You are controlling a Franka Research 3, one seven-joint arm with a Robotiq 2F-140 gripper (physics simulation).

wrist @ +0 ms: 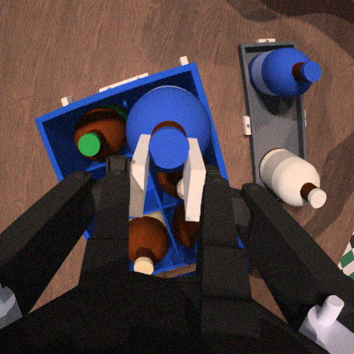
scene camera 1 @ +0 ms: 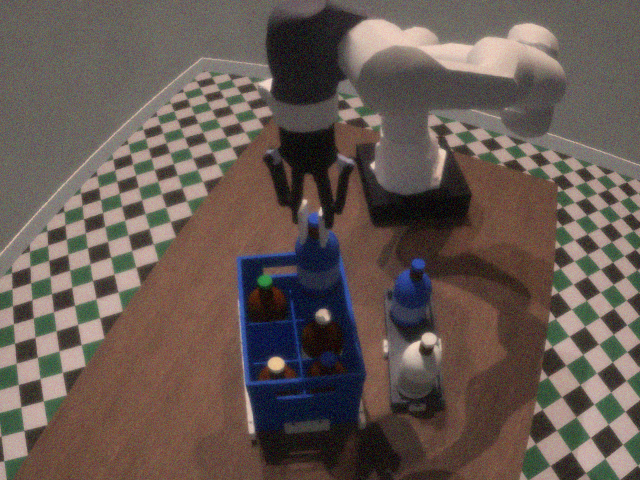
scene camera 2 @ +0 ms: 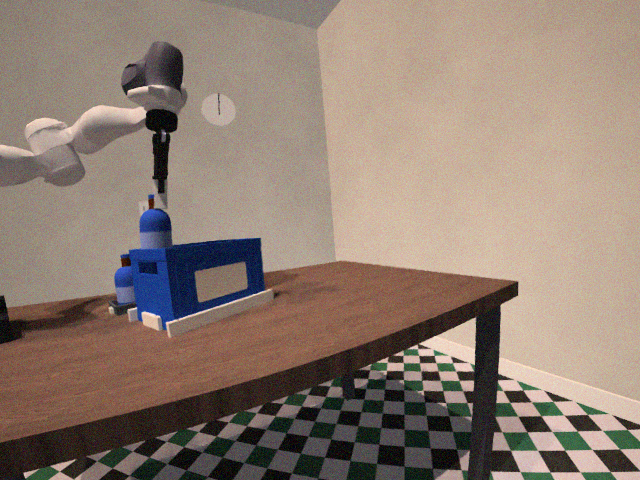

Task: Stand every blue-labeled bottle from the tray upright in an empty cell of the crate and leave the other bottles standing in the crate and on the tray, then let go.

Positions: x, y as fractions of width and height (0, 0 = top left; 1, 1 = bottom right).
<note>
In view: the gripper (scene camera 1: 0.49, 0.50), a blue bottle (scene camera 1: 0.50, 0.56), a white bottle (scene camera 1: 0.66, 0.76), a blue bottle (scene camera 1: 0.64, 0.61), a white-capped bottle (scene camera 1: 0.50, 0.70) and a green-capped bottle (scene camera 1: 0.42, 0.63).
The white bottle shows as well in the wrist view (wrist: 0.84, 0.52). The green-capped bottle also shows in the wrist view (wrist: 0.28, 0.37). The gripper is seen too in the wrist view (wrist: 0.47, 0.44) and in scene camera 2 (scene camera 2: 0.25, 0.44).
</note>
